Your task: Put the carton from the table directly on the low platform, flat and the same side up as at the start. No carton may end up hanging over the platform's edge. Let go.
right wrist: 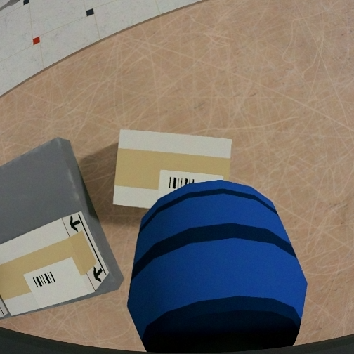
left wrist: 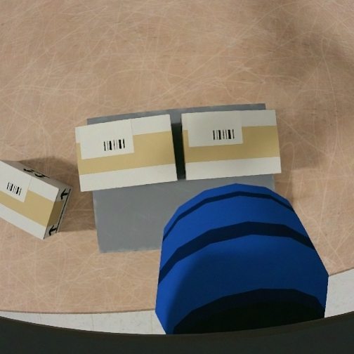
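Observation:
The loose carton [left wrist: 30, 200] [right wrist: 170, 160] lies flat on the table beside one short side of the low grey platform [left wrist: 130, 220] [right wrist: 35, 185], a small gap away, label up. Two cartons stand side by side on the platform: one [left wrist: 127, 167] [right wrist: 50, 265] nearer the loose carton, the other [left wrist: 232, 152] beyond a narrow gap. My left suction cup [left wrist: 235, 197] is open, above the platform's bare part, with no carton on it. My right suction cup [right wrist: 220, 197] is open; in its view it covers a lower corner of the loose carton, and its tip looks apart from it.
The table [left wrist: 175, 60] [right wrist: 250, 90] surrounds the platform. Its curved edge shows at the bottom of the left wrist view and at the upper left of the right wrist view, with pale floor [right wrist: 55, 55] beyond. The platform's bare strip runs along one long side of its two cartons.

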